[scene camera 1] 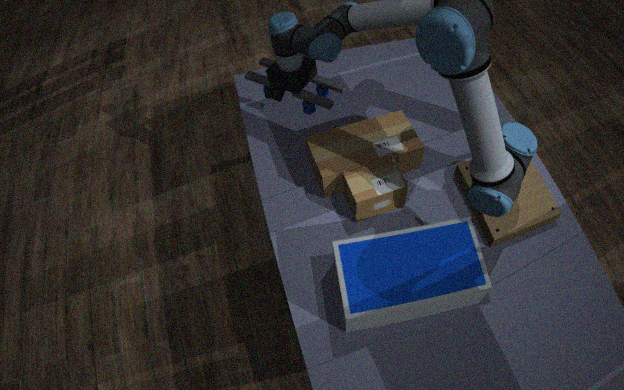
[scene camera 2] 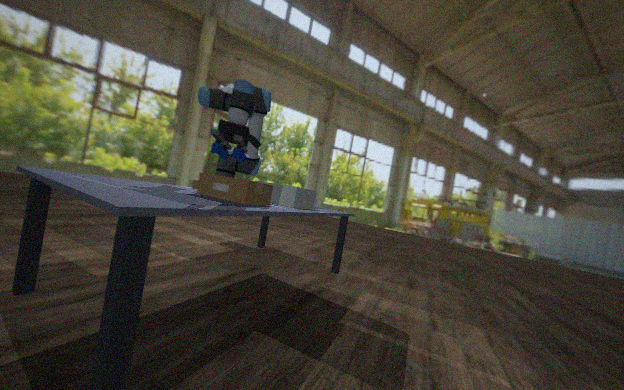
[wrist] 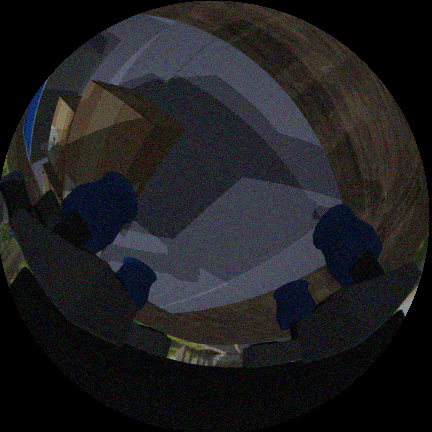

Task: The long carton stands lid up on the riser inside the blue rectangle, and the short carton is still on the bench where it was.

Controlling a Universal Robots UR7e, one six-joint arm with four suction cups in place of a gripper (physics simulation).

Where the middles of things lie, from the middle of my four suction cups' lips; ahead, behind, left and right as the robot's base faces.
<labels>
My suction cup is now 21 cm to the right of the long carton [scene camera 1: 331, 153], 13 cm above it and 11 cm past it. Round my suction cup: short carton [scene camera 1: 377, 188] 33 cm to the left, 13 cm below, 7 cm behind; then riser with blue rectangle [scene camera 1: 386, 278] 60 cm to the left, 12 cm below, 2 cm behind.
</labels>
